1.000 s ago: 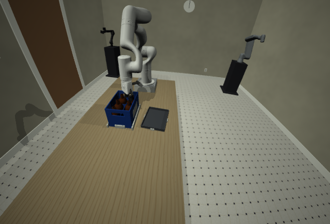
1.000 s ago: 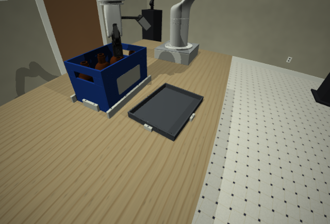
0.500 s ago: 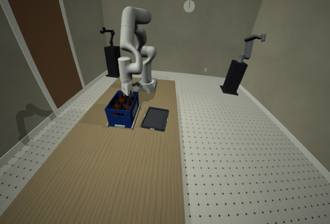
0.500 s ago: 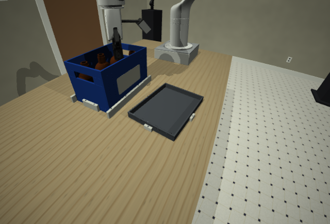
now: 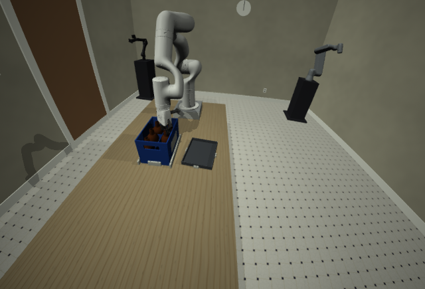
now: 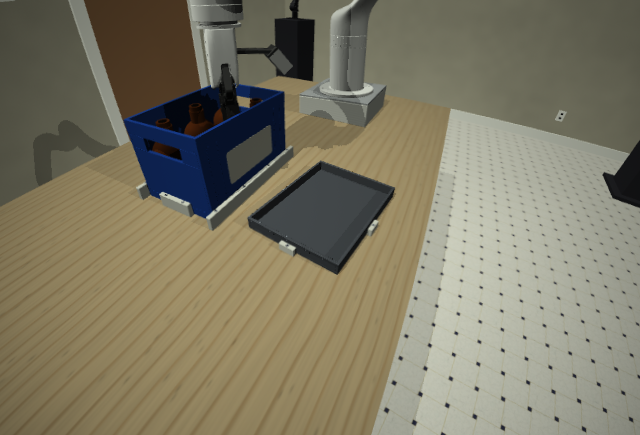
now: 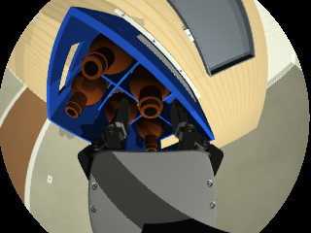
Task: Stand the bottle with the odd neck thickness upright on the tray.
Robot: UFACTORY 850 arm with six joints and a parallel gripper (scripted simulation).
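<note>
Right now the bottle is 8 cm below my hand. From my hand the other things lie so: dark grey tray 22 cm to the left, 16 cm below, 3 cm behind; then blue crate 9 cm below, 4 cm to the right, 1 cm ahead.
</note>
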